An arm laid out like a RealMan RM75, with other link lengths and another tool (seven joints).
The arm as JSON. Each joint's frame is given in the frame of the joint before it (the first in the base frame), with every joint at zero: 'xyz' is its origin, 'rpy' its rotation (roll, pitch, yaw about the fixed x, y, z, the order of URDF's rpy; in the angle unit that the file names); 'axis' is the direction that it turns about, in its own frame. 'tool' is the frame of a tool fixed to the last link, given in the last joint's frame.
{
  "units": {
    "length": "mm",
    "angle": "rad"
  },
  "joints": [
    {
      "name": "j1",
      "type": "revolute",
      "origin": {
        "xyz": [
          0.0,
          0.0,
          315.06
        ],
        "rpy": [
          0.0,
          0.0,
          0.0
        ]
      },
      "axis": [
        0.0,
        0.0,
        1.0
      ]
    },
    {
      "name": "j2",
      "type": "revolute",
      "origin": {
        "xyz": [
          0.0,
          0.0,
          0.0
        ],
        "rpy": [
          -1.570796,
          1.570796,
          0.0
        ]
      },
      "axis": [
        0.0,
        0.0,
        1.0
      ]
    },
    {
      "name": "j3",
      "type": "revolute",
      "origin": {
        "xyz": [
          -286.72,
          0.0,
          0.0
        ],
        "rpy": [
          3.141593,
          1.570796,
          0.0
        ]
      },
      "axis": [
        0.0,
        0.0,
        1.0
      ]
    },
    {
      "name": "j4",
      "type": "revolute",
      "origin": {
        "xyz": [
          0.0,
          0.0,
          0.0
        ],
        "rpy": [
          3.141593,
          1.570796,
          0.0
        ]
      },
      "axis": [
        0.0,
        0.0,
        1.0
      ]
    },
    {
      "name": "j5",
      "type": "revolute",
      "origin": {
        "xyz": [
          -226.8,
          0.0,
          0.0
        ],
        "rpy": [
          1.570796,
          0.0,
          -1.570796
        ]
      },
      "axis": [
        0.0,
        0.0,
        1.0
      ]
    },
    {
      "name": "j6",
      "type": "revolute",
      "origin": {
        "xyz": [
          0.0,
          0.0,
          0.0
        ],
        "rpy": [
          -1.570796,
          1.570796,
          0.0
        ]
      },
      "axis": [
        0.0,
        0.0,
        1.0
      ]
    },
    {
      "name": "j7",
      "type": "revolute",
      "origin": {
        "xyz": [
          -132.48,
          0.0,
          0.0
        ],
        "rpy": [
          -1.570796,
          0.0,
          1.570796
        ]
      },
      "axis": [
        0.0,
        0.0,
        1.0
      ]
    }
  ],
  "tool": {
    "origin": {
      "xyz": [
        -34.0,
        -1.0,
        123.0
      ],
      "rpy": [
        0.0,
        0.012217,
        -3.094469
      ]
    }
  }
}
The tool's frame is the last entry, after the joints.
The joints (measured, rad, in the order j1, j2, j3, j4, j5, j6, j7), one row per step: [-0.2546, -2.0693, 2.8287, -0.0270, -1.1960, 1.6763, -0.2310]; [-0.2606, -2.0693, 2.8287, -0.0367, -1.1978, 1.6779, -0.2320]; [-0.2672, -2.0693, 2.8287, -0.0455, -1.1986, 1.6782, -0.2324]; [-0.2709, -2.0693, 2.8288, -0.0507, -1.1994, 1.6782, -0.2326]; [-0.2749, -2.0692, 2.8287, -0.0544, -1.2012, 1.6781, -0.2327]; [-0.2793, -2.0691, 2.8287, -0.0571, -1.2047, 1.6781, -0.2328]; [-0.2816, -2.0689, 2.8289, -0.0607, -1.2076, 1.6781, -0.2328]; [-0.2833, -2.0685, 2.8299, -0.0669, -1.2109, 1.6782, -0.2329]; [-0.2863, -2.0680, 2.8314, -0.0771, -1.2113, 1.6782, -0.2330]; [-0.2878, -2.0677, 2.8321, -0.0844, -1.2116, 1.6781, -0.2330]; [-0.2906, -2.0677, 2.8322, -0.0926, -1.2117, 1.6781, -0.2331]
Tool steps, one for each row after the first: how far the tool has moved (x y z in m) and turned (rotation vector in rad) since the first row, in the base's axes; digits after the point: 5 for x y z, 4 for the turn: [0.00065, 0.00170, 0.00162, 0.0028, 0.0077, -0.0040]; [0.00154, 0.00371, 0.00276, 0.0044, 0.0155, -0.0081]; [0.00194, 0.00487, 0.00347, 0.0056, 0.0201, -0.0101]; [0.00253, 0.00619, 0.00433, 0.0076, 0.0233, -0.0122]; [0.00327, 0.00770, 0.00545, 0.0110, 0.0251, -0.0143]; [0.00322, 0.00850, 0.00653, 0.0138, 0.0281, -0.0145]; [0.00260, 0.00908, 0.00792, 0.0167, 0.0338, -0.0137]; [0.00217, 0.00993, 0.00901, 0.0171, 0.0442, -0.0145]; [0.00159, 0.01035, 0.00986, 0.0177, 0.0516, -0.0143]; [0.00138, 0.01115, 0.01079, 0.0187, 0.0593, -0.0149]
